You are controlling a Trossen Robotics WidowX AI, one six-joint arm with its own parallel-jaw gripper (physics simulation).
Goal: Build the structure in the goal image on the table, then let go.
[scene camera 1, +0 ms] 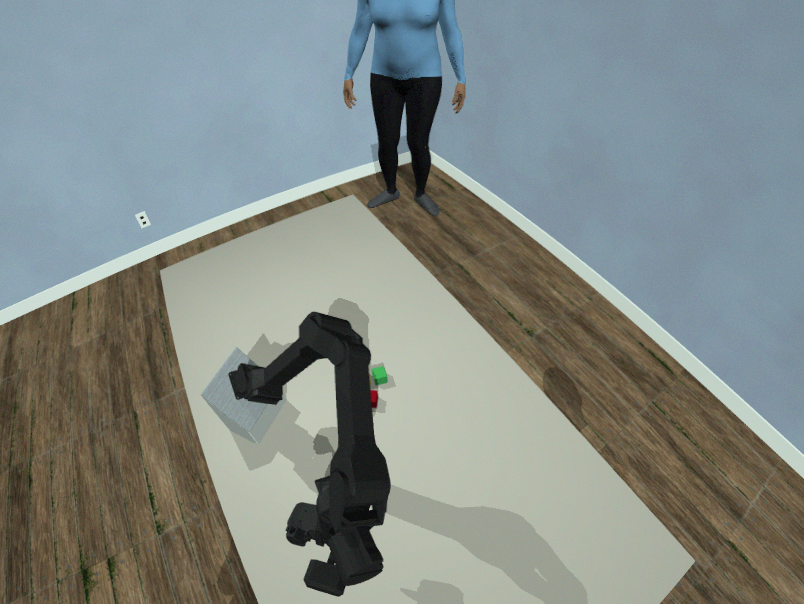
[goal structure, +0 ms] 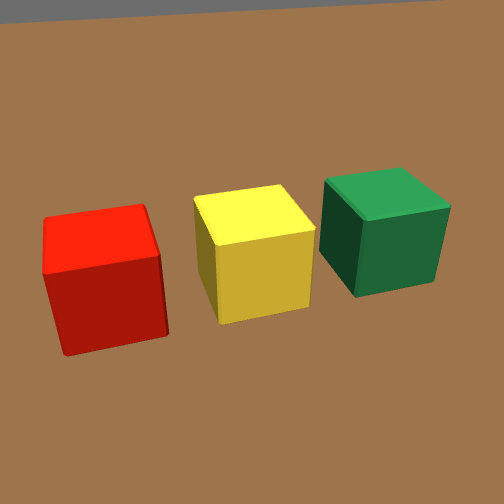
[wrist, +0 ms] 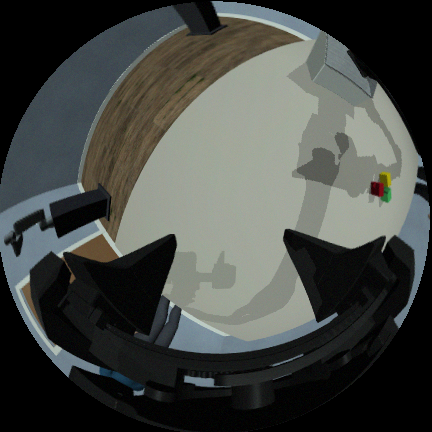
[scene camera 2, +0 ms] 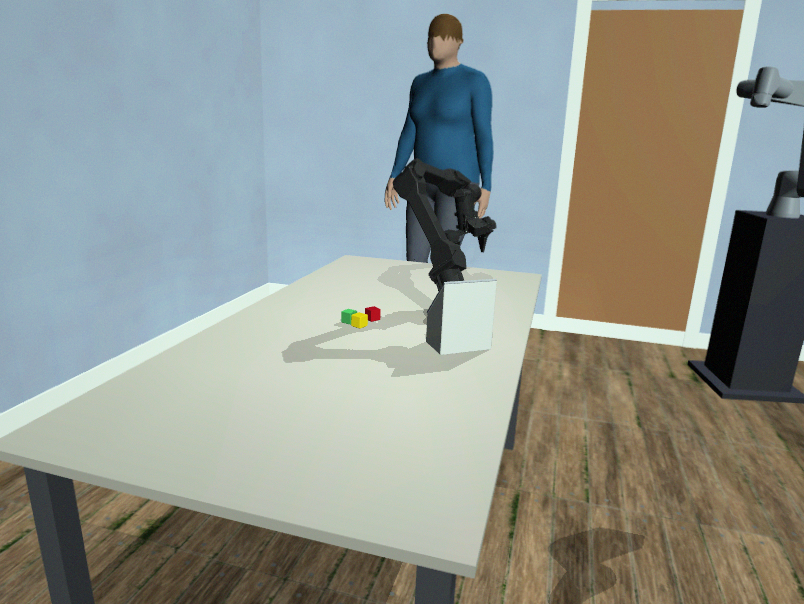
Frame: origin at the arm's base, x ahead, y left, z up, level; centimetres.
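Seen in the pictures: gripper, fingertip midpoint: [wrist: 231, 237] [scene camera 2: 471, 256]; arm's base at its link origin: [scene camera 1: 244, 382] [scene camera 2: 455, 294].
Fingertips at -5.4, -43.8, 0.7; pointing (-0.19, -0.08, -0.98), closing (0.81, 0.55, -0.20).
Pixels of each thing's top centre, then the offset from my fingertips to it, as dx, dy, dz. Level surfaces: height alone.
- green cube at its top centre: [scene camera 1: 379, 372] [scene camera 2: 349, 311] +34.5, +30.2, -11.1
- red cube at its top centre: [scene camera 1: 370, 395] [scene camera 2: 372, 308] [wrist: 381, 189] +28.3, +26.6, -11.1
- yellow cube at its top centre: [scene camera 2: 359, 314] +31.2, +32.9, -11.1
- table at its surface level: dz -14.4
A green cube [scene camera 1: 380, 375] [scene camera 2: 348, 316] [wrist: 386, 195], a red cube [scene camera 1: 373, 398] [scene camera 2: 372, 314] [wrist: 377, 189] and a yellow cube [scene camera 2: 359, 320] [wrist: 384, 178] sit close together, low on the table [scene camera 1: 467, 416] [scene camera 2: 272, 416] [wrist: 215, 150]. None is stacked. Whether they touch is hard to tell. The arm hides the yellow cube and part of the red cube in scene camera 1. My gripper [scene camera 2: 482, 244] [wrist: 231, 237] is open and empty, high above the table and well away from the cubes. Its fingertips are hard to make out in scene camera 1.
A grey slanted box [scene camera 1: 227, 393] [scene camera 2: 469, 318] [wrist: 345, 80] stands near one long edge of the table, beside the arm's base. A person in light blue [scene camera 1: 406, 39] stands past the table's corner. Another in dark blue [scene camera 2: 451, 110] stands behind the arm.
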